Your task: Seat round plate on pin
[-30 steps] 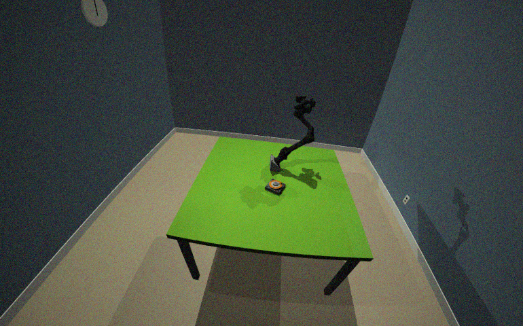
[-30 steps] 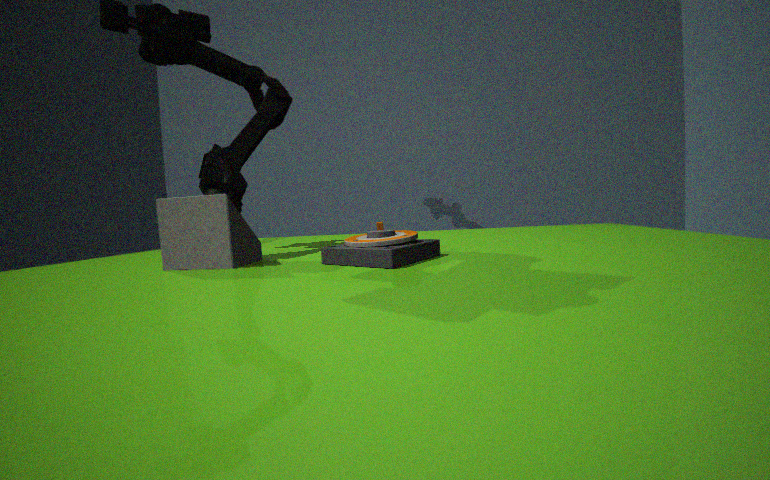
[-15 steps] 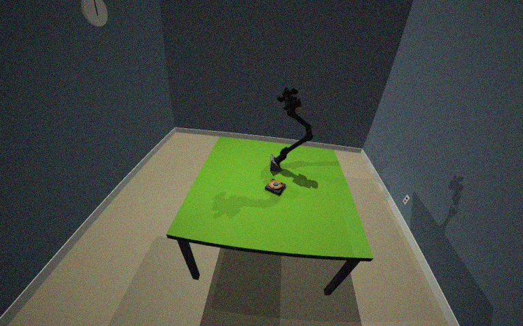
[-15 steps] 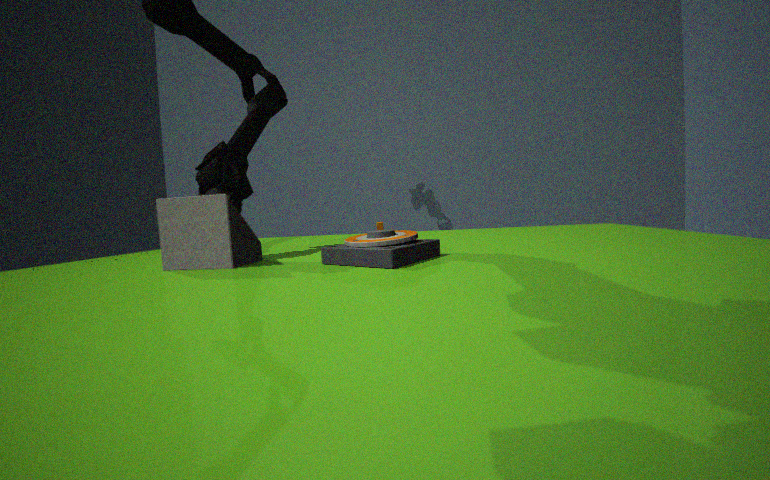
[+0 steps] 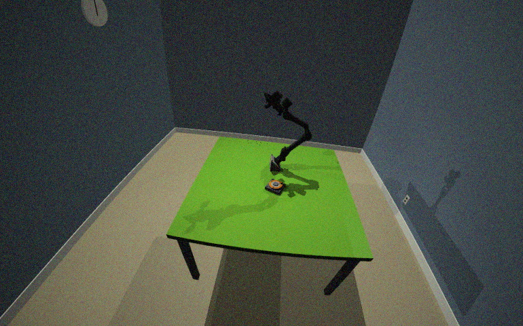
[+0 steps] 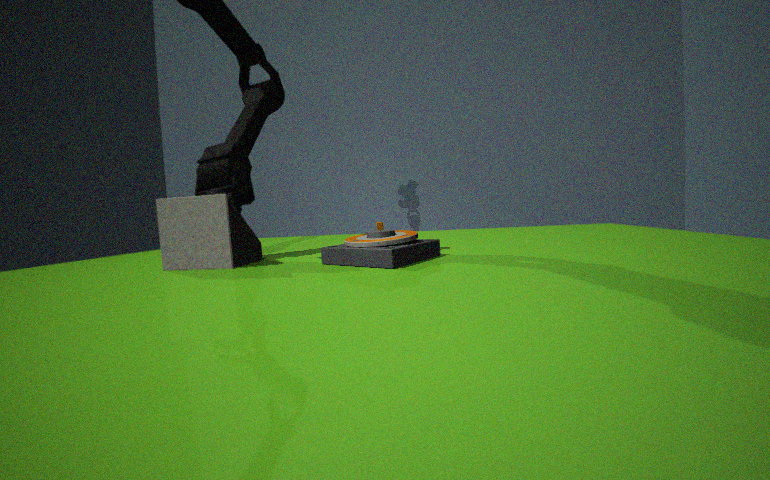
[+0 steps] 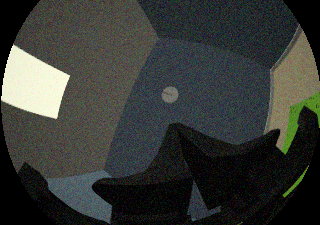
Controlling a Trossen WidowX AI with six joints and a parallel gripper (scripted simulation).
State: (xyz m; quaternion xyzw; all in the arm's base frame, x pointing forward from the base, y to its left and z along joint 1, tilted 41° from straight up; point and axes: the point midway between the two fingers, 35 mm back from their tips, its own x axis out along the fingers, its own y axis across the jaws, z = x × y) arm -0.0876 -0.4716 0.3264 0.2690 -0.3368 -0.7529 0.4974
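Right now my gripper tip is 39 cm short of the round plate, 18 cm to the right of it and 60 cm above it. Also, from my gripper tip: dark grey square base: 40 cm ahead, 16 cm to the left, 61 cm below.
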